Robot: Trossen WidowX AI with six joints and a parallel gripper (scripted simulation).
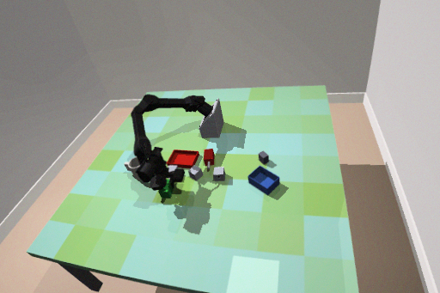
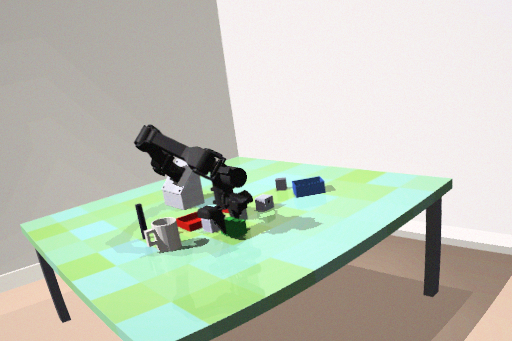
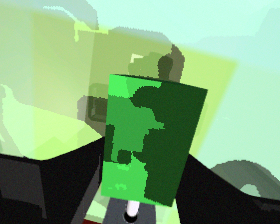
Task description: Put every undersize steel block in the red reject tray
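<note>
Right now my gripper tip is 22 cm to the right of the steel block, 10 cm past it and 1 cm below it. From my gripper tip the other things lie so: green GO gauge: 2 cm above, 1 cm behind; then mug: 20 cm to the right, 7 cm behind, 2 cm above; then red reject tray: 19 cm behind.
</note>
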